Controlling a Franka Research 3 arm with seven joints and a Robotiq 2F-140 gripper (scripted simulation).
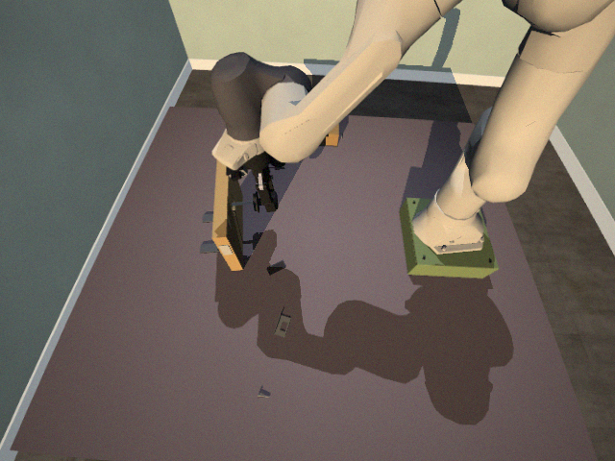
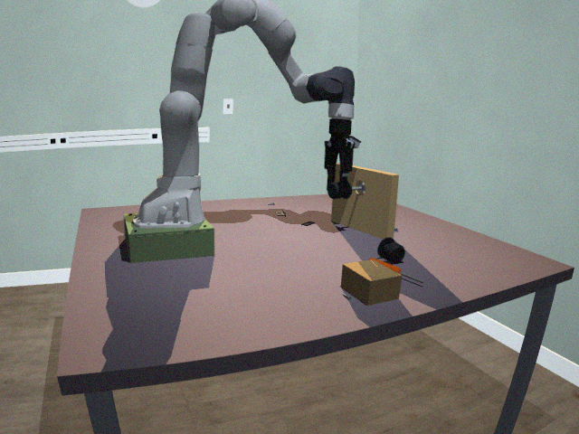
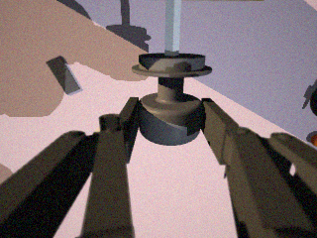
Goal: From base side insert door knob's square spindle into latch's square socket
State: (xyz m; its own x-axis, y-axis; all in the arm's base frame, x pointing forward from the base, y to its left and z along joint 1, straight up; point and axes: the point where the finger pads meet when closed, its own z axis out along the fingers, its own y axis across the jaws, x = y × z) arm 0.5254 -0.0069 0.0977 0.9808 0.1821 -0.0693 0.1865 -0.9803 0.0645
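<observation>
Now: hand 13 cm short of the wooden door panel, 2 cm to the right of it and 5 cm above it.
</observation>
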